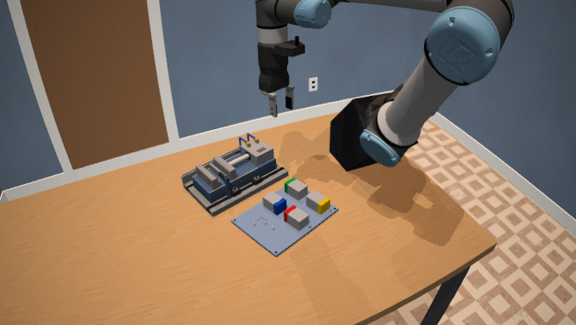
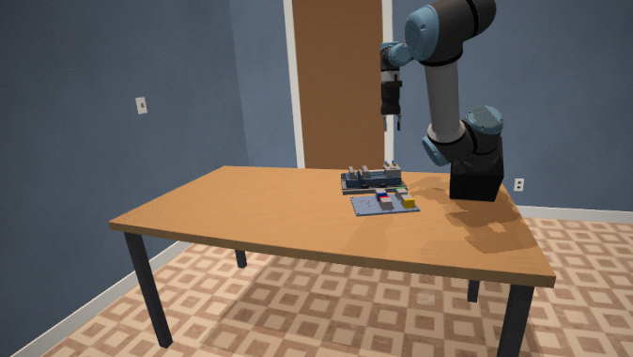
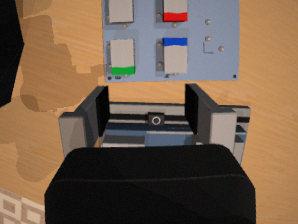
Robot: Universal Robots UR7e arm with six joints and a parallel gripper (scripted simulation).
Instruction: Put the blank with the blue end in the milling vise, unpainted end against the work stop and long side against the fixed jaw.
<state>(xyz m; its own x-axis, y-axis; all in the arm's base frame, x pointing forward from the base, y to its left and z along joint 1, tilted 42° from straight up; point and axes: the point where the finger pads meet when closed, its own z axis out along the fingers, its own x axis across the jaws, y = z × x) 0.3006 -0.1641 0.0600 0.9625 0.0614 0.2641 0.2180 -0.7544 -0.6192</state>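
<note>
Now: the blue-ended blank 29 cm below my hand, 5 cm ahead of it and 2 cm to the left of it. Also, from my hand: work stop (23 cm below, 15 cm ahead, 10 cm to the right); then green-ended blank (29 cm below, 4 cm behind); then pale rod (24 cm below, 16 cm to the right, 7 cm ahead).
</note>
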